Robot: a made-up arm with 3 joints. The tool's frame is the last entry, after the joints.
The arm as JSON. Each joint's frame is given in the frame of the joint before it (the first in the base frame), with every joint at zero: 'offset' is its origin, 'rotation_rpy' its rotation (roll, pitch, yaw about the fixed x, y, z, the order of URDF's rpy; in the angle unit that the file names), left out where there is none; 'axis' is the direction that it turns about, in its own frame. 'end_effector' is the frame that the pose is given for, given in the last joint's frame.
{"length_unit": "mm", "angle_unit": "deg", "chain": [
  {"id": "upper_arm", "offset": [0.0, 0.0, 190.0], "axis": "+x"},
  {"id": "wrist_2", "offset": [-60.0, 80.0, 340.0], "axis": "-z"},
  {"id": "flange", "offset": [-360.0, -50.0, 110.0], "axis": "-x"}
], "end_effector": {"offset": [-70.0, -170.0, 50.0]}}
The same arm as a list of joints. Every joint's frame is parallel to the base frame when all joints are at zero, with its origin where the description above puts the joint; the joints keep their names.
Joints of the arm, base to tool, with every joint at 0 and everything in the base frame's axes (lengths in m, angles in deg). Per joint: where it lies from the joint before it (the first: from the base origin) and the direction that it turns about. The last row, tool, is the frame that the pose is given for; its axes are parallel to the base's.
upper_arm: xyz 0 0 0.19 axis 1 0 0
wrist_2: xyz -0.06 0.08 0.34 axis 0 0 -1
flange: xyz -0.36 -0.05 0.11 axis -1 0 0
tool: xyz -0.07 -0.17 0.05

